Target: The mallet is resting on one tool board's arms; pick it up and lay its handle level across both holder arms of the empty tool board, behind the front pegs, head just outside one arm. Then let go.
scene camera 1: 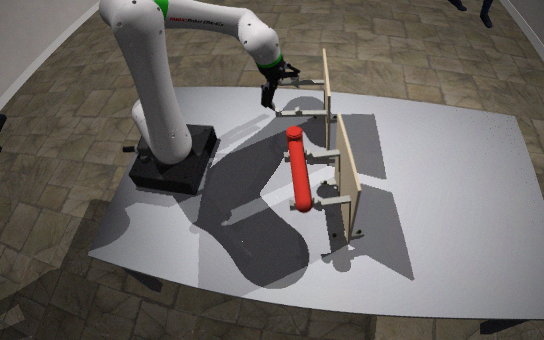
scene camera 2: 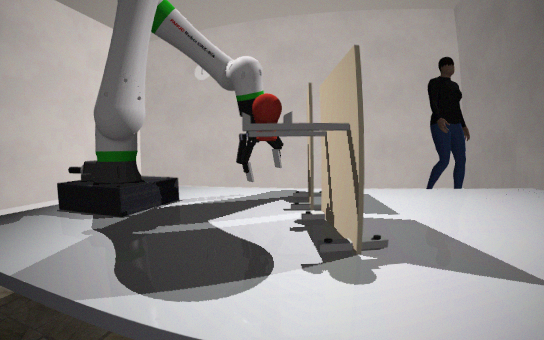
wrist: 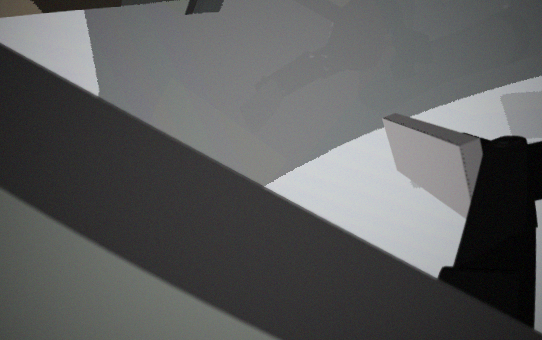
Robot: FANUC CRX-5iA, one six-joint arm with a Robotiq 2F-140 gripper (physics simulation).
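Places are measured from the arm's base along level axes (x up, y ahead, z left), in millimetres.
Pixels of known places: gripper, between the fingertips: [scene camera 1: 285, 98] [scene camera 2: 265, 174] [wrist: 275, 188]; arm's base, origin of its link: [scene camera 2: 117, 180].
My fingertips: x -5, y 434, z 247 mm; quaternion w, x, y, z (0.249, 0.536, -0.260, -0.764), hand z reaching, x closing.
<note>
For each thing: its top centre in the pictures, then the offset to it from my fingertips. "spot": a spot on its surface instead. Level surfaces: height alone.
- red mallet, centre of its top: [scene camera 2: 266, 97] [scene camera 1: 298, 160] dz -461, dx +180, dy +56 mm
- wide dark bar, a spot on its surface: [wrist: 225, 200] spot: dz -84, dx +135, dy +14 mm
- white table, height of its surface: dx -72 mm
- nearer board's foot, centre of its top: [scene camera 2: 353, 240] [scene camera 1: 347, 233] dz -563, dx -60, dy +196 mm
The red mallet [scene camera 1: 299, 172] [scene camera 2: 267, 107] lies across both arms of the nearer tool board [scene camera 1: 345, 175] [scene camera 2: 342, 150]. Its capped end is past that board's far arm [scene camera 1: 322, 154]; its rounded end is at the near arm [scene camera 1: 334, 201]. The other tool board [scene camera 1: 326, 90] [scene camera 2: 310, 102] stands farther back, its two arms [scene camera 1: 310, 81] [scene camera 1: 305, 114] bare. My gripper [scene camera 1: 286, 91] [scene camera 2: 264, 169] is open and empty, beside the free ends of these bare arms, away from the mallet. In the wrist view one finger pad [wrist: 427, 162] shows; a wide dark bar [wrist: 225, 200] crosses close to the camera and hides the other finger.
The robot's black base [scene camera 1: 172, 162] [scene camera 2: 115, 196] stands left of the boards on the white table [scene camera 1: 450, 225] [scene camera 2: 450, 310]. The nearer board's foot [scene camera 2: 342, 245] rests on the table. A person [scene camera 2: 447, 107] stands beyond the table.
</note>
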